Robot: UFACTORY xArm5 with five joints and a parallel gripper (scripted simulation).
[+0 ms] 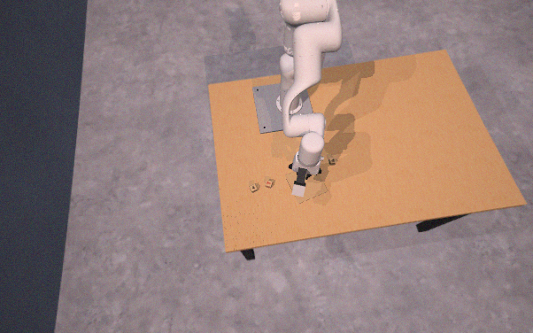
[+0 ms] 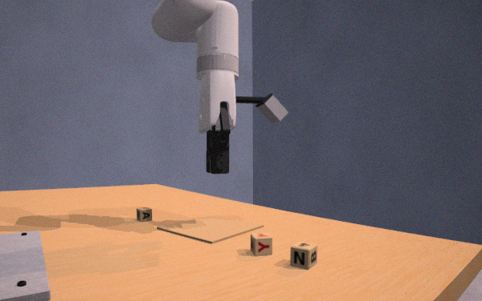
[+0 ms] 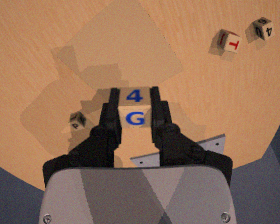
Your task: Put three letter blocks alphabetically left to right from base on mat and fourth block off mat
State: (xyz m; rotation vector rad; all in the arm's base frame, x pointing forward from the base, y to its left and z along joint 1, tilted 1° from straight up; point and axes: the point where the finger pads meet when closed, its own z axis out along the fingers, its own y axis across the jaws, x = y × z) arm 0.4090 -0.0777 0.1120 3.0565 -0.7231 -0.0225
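The thin tan mat lies 2 cm to the left of my hand and 12 cm below it. Round my hand: blue-lettered block 1 cm below; then black-lettered block 4 cm behind, 20 cm to the right, 11 cm below; then red-lettered block 4 cm behind, 14 cm to the right, 11 cm below.
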